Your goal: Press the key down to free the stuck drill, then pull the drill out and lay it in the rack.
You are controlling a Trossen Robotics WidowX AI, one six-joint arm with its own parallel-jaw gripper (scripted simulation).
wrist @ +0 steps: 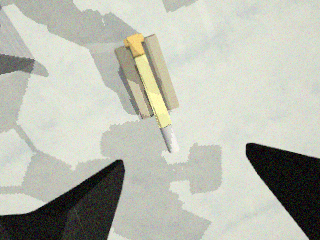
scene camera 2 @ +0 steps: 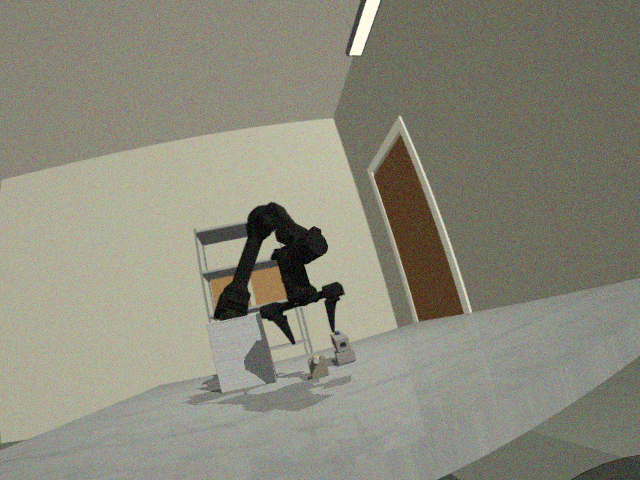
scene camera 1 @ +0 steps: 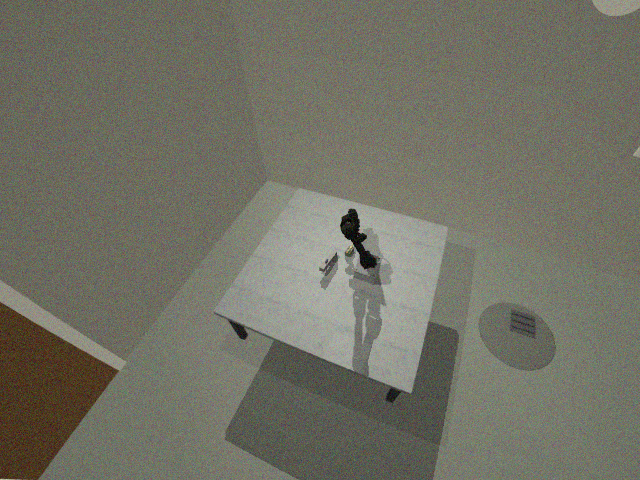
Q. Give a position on a drill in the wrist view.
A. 134, 41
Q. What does my gripper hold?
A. Nothing.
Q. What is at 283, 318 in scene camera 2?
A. My gripper.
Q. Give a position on a rack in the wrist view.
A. At 150, 45
